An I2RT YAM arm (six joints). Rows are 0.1 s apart.
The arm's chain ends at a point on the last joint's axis. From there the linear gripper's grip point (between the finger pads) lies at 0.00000 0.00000 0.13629 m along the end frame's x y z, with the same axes.
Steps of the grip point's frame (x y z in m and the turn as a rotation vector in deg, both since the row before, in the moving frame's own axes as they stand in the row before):
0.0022 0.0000 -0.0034 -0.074 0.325 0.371
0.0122 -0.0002 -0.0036 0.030 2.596 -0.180
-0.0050 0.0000 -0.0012 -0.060 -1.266 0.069
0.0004 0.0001 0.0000 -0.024 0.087 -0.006
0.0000 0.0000 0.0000 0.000 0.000 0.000
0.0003 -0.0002 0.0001 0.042 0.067 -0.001
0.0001 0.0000 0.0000 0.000 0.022 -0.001
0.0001 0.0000 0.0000 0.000 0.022 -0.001
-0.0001 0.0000 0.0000 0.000 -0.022 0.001
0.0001 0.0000 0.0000 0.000 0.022 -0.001
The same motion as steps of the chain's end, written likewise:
0.0014 -0.0002 -0.0034 -0.074 0.325 0.371
0.0060 -0.0001 -0.0035 0.030 2.596 -0.180
-0.0020 -0.0001 -0.0012 -0.060 -1.266 0.069
0.0002 0.0000 0.0000 -0.024 0.087 -0.006
0.0000 0.0000 0.0000 0.000 0.000 0.000
0.0001 -0.0001 0.0001 0.042 0.067 -0.001
0.0000 0.0000 0.0000 0.000 0.022 -0.001
0.0000 0.0000 0.0000 0.000 0.022 -0.001
0.0000 0.0000 0.0000 0.000 -0.022 0.001
0.0000 0.0000 0.0000 0.000 0.022 -0.001

